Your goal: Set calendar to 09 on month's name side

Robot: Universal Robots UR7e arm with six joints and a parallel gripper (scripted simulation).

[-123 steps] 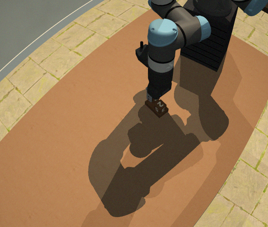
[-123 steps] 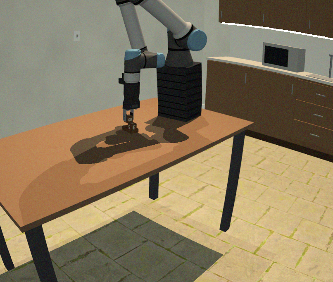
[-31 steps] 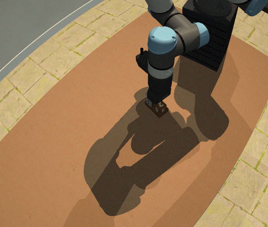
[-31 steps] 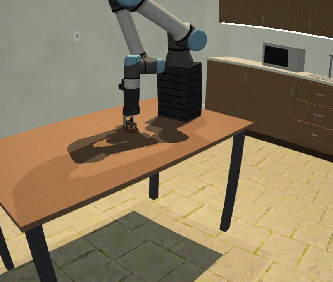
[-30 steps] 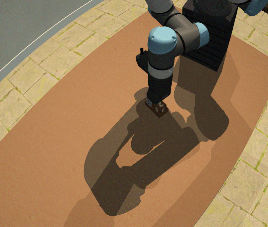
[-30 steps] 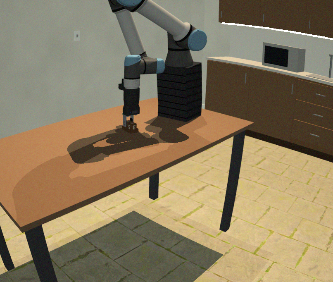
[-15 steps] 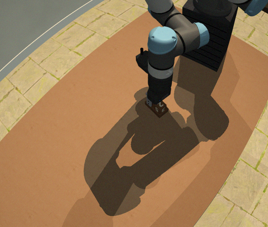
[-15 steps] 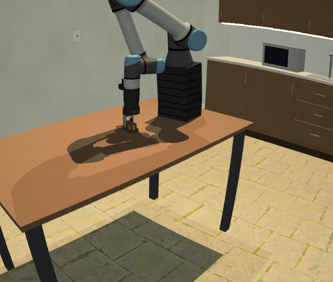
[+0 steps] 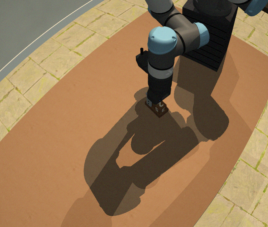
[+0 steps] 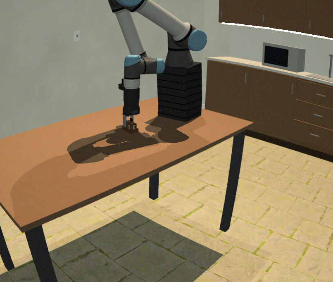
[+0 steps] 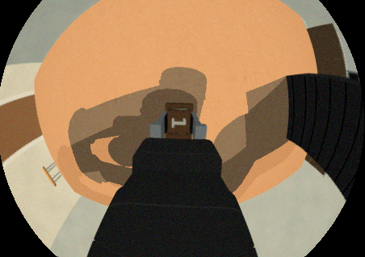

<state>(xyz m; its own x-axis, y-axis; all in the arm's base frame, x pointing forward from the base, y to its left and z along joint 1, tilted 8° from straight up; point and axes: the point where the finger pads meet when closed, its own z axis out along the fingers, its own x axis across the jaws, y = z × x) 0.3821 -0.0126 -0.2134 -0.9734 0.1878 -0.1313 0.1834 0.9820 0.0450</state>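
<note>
My gripper is now 3 cm above the tray and 2 cm to the right of it. The rest, counted from my hand: brown cube 3 cm to the left, 1 cm below, 1 cm ahead.
</note>
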